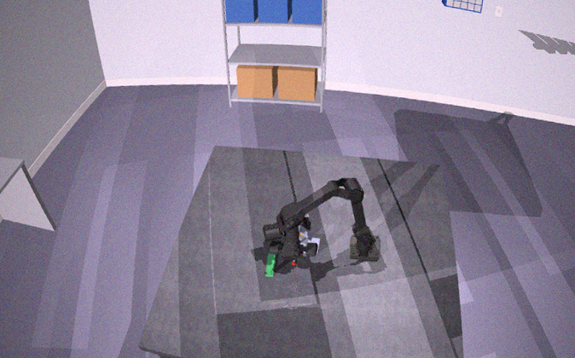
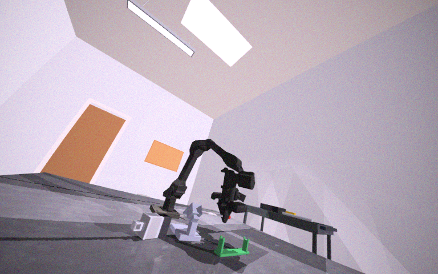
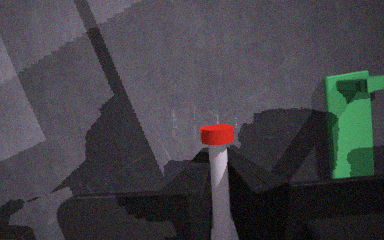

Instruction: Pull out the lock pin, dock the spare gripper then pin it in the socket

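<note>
My gripper tip is 110 mm short of the green cradle, 30 mm to the left of it and 40 mm above it. From my gripper tip the other things lie so: spare gripper 290 mm to the right, 30 mm below; then mount 20 mm behind, 150 mm to the right, 10 mm below.
</note>
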